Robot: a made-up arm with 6 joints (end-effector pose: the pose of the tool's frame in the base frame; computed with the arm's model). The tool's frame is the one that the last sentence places.
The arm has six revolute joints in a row. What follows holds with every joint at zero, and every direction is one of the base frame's. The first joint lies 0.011 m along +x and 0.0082 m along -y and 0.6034 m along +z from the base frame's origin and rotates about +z. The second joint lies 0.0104 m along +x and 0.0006 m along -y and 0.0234 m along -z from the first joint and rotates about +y. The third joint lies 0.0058 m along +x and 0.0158 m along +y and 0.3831 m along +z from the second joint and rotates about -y. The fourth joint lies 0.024 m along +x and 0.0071 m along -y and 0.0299 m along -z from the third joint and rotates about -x. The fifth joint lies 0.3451 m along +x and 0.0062 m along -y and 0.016 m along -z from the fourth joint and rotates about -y. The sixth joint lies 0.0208 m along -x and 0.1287 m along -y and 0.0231 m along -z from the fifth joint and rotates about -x. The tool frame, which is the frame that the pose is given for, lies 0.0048 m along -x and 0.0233 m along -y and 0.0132 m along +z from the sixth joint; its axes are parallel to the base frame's.
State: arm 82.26 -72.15 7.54 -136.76 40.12 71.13
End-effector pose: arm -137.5 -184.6 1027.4 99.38 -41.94 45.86
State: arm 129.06 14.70 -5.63 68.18 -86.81 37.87
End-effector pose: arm -273.6 401.1 922.5 -148.49 21.55 34.33
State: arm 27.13 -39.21 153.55 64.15 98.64 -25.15
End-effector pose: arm -469.5 -363.1 697.1 97.32 22.78 101.93
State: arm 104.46 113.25 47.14 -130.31 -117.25 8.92
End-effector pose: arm -179.8 325.0 17.7 147.06 -40.66 167.80
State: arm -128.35 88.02 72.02 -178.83 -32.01 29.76
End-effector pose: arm -312.2 -669.3 462.4 149.07 -16.00 -127.70
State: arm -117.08 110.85 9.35 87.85 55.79 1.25
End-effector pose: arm -215.1 -361.9 57.8 12.63 33.86 -21.43
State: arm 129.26 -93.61 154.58 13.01 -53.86 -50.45
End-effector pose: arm 445.3 -301.0 260.5 -134.51 14.79 -39.90
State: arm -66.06 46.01 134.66 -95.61 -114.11 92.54
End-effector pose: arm 204.8 -414.2 1217.4 -91.07 23.97 30.15
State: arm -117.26 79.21 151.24 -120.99 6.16 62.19
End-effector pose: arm -194.8 -604.3 930.2 72.32 -68.23 -131.62
